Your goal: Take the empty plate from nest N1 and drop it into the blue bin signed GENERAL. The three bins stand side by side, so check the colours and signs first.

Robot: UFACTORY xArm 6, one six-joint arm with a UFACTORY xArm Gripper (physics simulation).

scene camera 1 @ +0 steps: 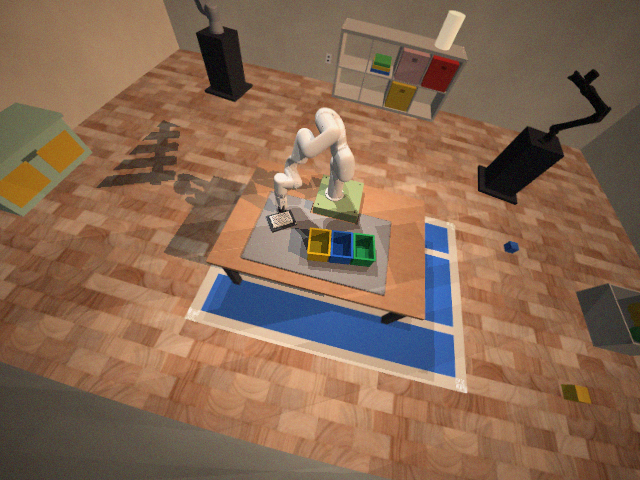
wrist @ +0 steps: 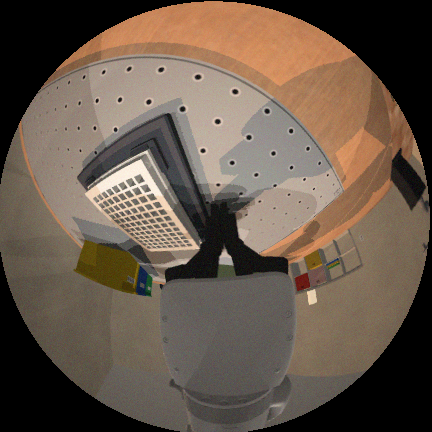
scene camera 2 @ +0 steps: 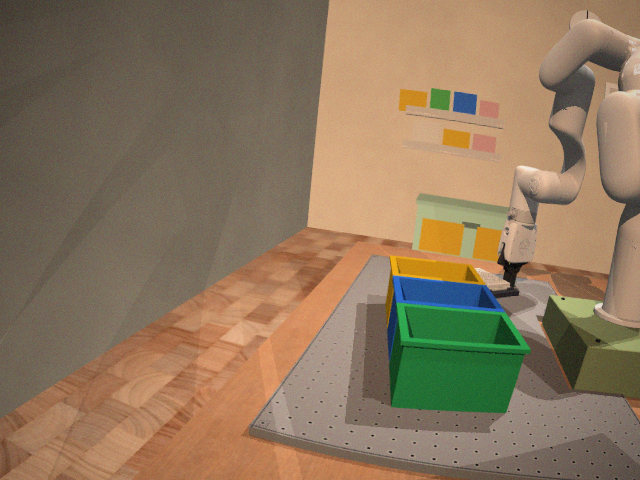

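Pixels of known places: gripper, fingertip midpoint: point(scene camera 1: 281, 210) point(wrist: 220, 210) point(scene camera 2: 507, 286); arm's base at its link origin: point(scene camera 1: 334, 193) point(scene camera 2: 622, 317).
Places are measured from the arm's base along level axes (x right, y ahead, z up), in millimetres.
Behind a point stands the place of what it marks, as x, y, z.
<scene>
The pale gridded plate point(scene camera 1: 281, 220) @(239, 318, -42) point(scene camera 2: 491, 277) @(252, 288, -38) point(wrist: 145, 210) @(267, 311, -38) sits on the dark nest point(scene camera 1: 284, 227) @(203, 351, -54) point(scene camera 2: 509, 292) @(202, 236, -53) point(wrist: 150, 127) @(331, 328, -51) at the mat's left in scene camera 1. No N1 label is readable. My gripper point(scene camera 1: 281, 209) @(279, 239, -61) point(scene camera 2: 510, 288) @(279, 239, -61) point(wrist: 220, 210) @(279, 239, -61) is shut and empty, pointing down close beside the nest's edge; contact is unclear. The blue bin point(scene camera 1: 341, 259) @(-197, 438, -3) point(scene camera 2: 444, 293) @(-116, 370, 18) point(wrist: 142, 281) @(-147, 285, -16) stands between the yellow bin point(scene camera 1: 318, 257) @(-71, 476, -10) point(scene camera 2: 434, 268) @(9, 410, 23) point(wrist: 105, 265) @(19, 395, -12) and the green bin point(scene camera 1: 363, 262) @(-322, 399, -11) point(scene camera 2: 454, 377) @(-352, 314, -11) point(wrist: 149, 286) @(-296, 243, -11). Small signs show in the wrist view, their words unreadable.
The bins and nest stand on a grey perforated mat point(scene camera 1: 263, 248) @(254, 530, -63) point(scene camera 2: 310, 392) @(-390, 489, -63) on the wooden table point(scene camera 1: 405, 248) @(-565, 157, -76). The arm's green base block point(scene camera 1: 336, 206) @(-48, 93, -1) point(scene camera 2: 599, 361) @(-197, 85, -18) stands behind the bins in scene camera 1. The yellow bin is the one nearest the nest.
</scene>
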